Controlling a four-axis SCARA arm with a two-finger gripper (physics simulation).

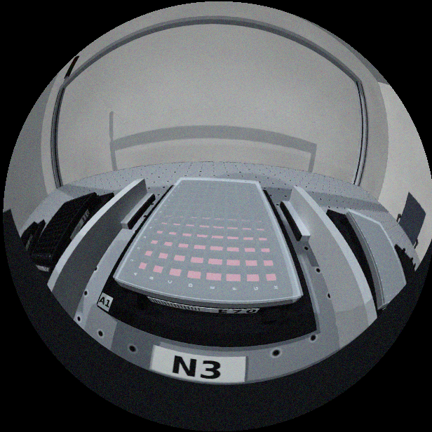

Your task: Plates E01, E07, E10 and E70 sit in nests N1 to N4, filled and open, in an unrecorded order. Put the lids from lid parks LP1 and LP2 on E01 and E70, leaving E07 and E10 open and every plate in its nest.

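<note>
A clear lid [215, 200] lies over plate E70 [237, 311], whose label shows under the lid's front edge. Pink wells show through the lid. The plate is in the nest marked N3 [198, 364], with an A1 tag at the left front corner. My gripper [216, 189] is open, one finger on each side of the lid. Dark gaps show between its pads and the lid's sides, and nothing is held. Plates E01, E07 and E10 cannot be identified by label here.
At the left, beyond the finger, stand dark ribbed objects [64, 232] with a label too slanted to read. At the right, beyond the other finger, a pale flat slab [382, 255] lies beside a dark area. A blue-grey panel [414, 219] stands at the far right.
</note>
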